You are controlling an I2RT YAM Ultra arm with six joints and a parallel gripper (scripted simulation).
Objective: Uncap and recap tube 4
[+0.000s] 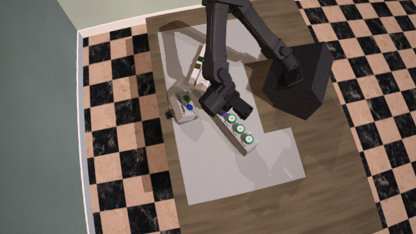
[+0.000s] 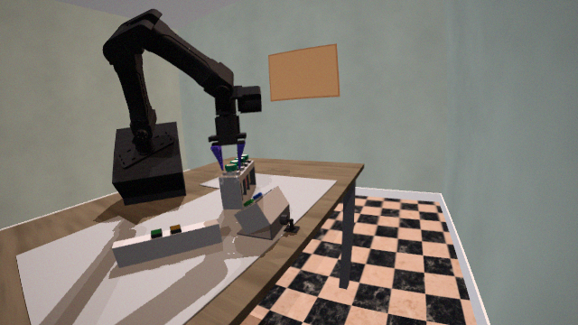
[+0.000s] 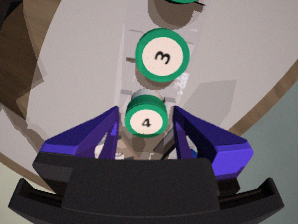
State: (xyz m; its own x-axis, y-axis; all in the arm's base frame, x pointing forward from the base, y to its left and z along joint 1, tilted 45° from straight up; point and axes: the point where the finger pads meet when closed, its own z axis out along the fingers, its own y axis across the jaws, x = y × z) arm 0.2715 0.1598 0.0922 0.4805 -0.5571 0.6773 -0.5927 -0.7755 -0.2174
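Now: hand 2 cm past the cap 3 and 5 cm to the right of it. Round my hand: cap 2: 5 cm behind, 9 cm to the left; green ready key: 14 cm ahead, 9 cm to the right, 5 cm below; blue cycle key: 13 cm ahead, 5 cm to the right, 5 cm below.
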